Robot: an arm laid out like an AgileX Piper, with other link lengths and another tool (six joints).
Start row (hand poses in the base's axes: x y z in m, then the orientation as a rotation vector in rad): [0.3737, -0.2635, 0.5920, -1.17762, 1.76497, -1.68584]
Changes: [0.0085, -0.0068, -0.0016, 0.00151, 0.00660, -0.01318]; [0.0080, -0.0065, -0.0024, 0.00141, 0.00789, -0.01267]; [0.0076, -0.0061, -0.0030, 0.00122, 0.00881, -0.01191]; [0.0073, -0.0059, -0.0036, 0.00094, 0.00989, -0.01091]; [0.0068, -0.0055, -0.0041, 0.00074, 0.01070, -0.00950]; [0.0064, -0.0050, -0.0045, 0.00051, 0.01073, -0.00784]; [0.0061, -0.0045, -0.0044, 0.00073, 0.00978, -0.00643]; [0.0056, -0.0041, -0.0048, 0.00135, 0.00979, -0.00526]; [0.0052, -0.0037, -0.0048, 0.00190, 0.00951, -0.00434]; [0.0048, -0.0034, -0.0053, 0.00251, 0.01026, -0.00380]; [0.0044, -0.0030, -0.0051, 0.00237, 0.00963, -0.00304]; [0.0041, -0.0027, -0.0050, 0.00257, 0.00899, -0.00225]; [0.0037, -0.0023, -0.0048, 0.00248, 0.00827, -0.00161]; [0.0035, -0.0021, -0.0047, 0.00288, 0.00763, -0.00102]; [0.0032, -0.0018, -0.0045, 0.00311, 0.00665, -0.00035]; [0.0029, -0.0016, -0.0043, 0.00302, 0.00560, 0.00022]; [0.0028, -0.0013, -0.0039, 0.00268, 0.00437, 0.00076]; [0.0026, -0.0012, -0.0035, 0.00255, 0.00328, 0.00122]
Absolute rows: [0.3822, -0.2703, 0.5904, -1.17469, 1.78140, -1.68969]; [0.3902, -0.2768, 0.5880, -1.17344, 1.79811, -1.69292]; [0.3978, -0.2829, 0.5850, -1.17371, 1.81460, -1.69561]; [0.4051, -0.2888, 0.5814, -1.17591, 1.83070, -1.69768]; [0.4119, -0.2943, 0.5773, -1.18003, 1.84592, -1.69891]; [0.4183, -0.2993, 0.5728, -1.18547, 1.85956, -1.69944]; [0.4244, -0.3038, 0.5684, -1.19085, 1.87153, -1.69919]; [0.4300, -0.3079, 0.5636, -1.19687, 1.88285, -1.69758]; [0.4352, -0.3116, 0.5588, -1.20307, 1.89353, -1.69489]; [0.4400, -0.3150, 0.5535, -1.21024, 1.90454, -1.69095]; [0.4444, -0.3180, 0.5484, -1.21736, 1.91439, -1.68691]; [0.4485, -0.3207, 0.5434, -1.22433, 1.92326, -1.68239]; [0.4522, -0.3230, 0.5386, -1.23105, 1.93106, -1.67782]; [0.4557, -0.3251, 0.5339, -1.23739, 1.93817, -1.67265]; [0.4589, -0.3269, 0.5294, -1.24310, 1.94422, -1.66715]; [0.4618, -0.3285, 0.5251, -1.24816, 1.94906, -1.66177]; [0.4646, -0.3298, 0.5212, -1.25244, 1.95247, -1.65690]; [0.4672, -0.3310, 0.5177, -1.25596, 1.95473, -1.65229]
